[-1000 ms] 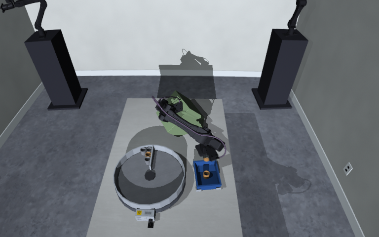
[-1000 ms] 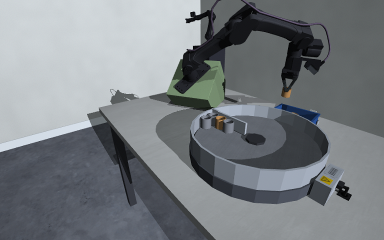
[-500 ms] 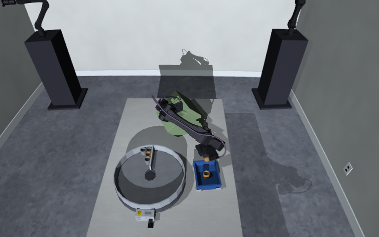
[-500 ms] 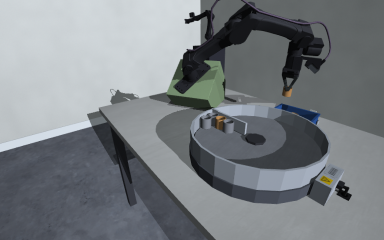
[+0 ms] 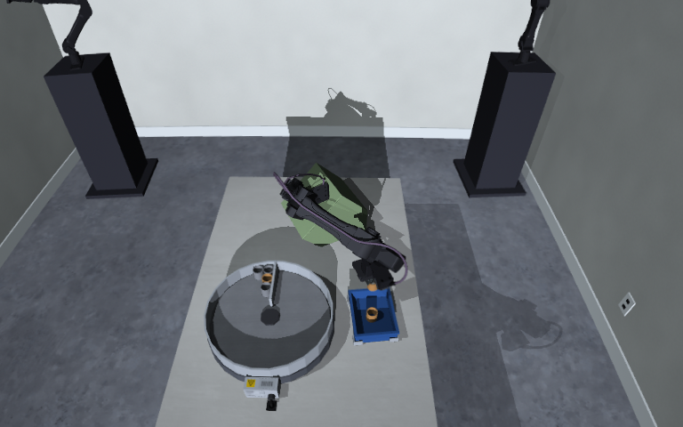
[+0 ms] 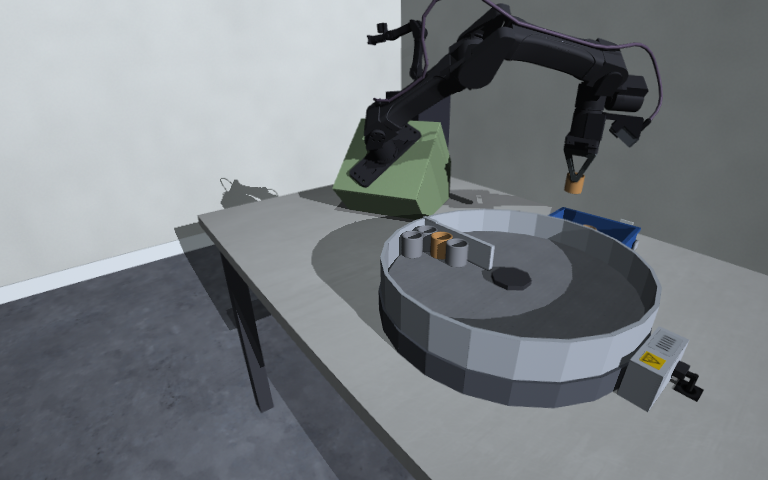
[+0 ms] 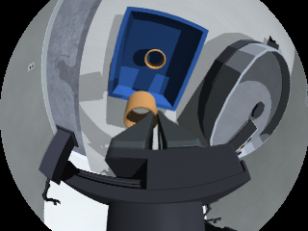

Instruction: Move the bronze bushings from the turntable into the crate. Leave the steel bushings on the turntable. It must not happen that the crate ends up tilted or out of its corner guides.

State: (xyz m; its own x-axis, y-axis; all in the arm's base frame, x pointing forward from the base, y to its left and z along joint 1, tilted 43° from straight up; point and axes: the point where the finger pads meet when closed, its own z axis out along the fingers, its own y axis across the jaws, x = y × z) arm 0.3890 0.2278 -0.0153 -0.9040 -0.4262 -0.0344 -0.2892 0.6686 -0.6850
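The blue crate is 4 cm ahead of my hand, 2 cm to the left of it and 13 cm below it. From my hand the other things lie so: turntable (5 cm ahead, 33 cm to the right, 10 cm below).
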